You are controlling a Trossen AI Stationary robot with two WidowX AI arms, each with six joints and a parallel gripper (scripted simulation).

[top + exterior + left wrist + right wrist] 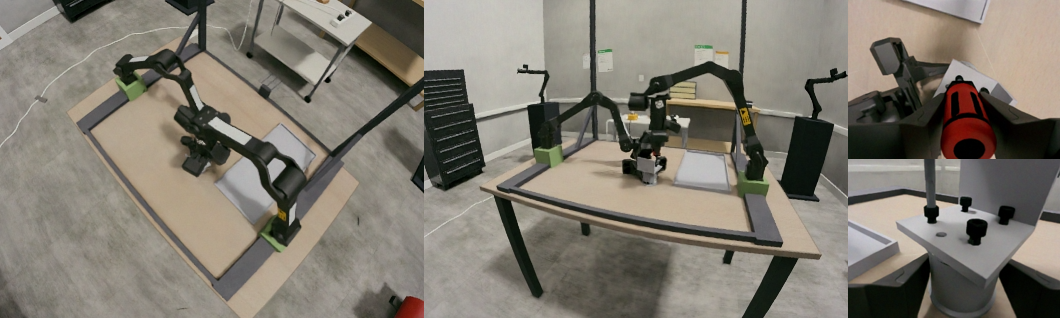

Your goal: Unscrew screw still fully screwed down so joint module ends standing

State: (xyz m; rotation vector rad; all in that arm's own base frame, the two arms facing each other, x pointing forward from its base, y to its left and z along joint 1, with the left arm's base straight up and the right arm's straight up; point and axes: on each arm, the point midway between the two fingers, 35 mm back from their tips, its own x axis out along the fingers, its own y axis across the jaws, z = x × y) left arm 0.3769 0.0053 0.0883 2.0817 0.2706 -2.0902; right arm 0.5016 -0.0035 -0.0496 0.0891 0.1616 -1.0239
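Note:
Right now the red screwdriver is 3 cm below my left hand. Round my left hand: black screw (8 cm below, 3 cm to the right, 1 cm behind); grey joint module (12 cm below, 2 cm to the right, 1 cm ahead); light grey bracket (8 cm below, 2 cm to the right, 1 cm ahead).
The grey joint module lies 20 mm ahead of my right hand, 20 mm to the left of it and 10 mm below it. Round my right hand: black screw: 30 mm above; red screwdriver: 10 mm ahead, 30 mm to the left, 90 mm above; light grey bracket: 20 mm ahead, 10 mm to the left, 40 mm above.

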